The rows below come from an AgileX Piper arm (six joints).
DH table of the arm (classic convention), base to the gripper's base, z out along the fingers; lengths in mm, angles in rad. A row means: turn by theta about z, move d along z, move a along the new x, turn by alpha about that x. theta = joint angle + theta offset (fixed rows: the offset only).
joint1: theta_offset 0, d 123, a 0, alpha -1.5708
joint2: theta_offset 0.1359, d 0, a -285.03, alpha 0
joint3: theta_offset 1.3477, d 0, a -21.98, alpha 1.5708
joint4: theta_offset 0, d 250.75, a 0, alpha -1.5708
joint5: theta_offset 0, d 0, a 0, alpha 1.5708
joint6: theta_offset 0, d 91, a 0, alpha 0
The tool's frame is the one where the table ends.
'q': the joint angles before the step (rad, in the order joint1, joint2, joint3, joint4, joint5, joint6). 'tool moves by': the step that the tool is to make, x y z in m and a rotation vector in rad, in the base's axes. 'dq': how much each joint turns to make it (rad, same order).
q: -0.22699 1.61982 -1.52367 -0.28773 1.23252 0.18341
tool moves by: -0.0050 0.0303 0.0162 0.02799 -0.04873 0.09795
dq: 0.07703 -0.05298 -0.00017 0.04477 0.00484 -0.02366
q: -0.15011 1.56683 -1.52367 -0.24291 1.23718 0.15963
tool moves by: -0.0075 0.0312 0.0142 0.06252 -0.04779 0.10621
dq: 0.07484 -0.05001 0.00005 0.07913 0.00391 -0.02966
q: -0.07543 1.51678 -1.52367 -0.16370 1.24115 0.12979
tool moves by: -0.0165 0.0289 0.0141 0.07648 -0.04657 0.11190
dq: 0.06705 -0.06950 0.01980 0.09530 0.00224 -0.03779
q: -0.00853 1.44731 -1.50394 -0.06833 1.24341 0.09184
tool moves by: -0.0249 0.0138 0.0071 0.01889 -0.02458 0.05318
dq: 0.04423 -0.08861 0.06016 0.02180 0.00327 -0.00646
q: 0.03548 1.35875 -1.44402 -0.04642 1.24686 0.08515
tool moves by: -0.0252 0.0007 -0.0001 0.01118 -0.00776 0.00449
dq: 0.00270 -0.08877 0.07797 0.01101 0.00264 0.00006
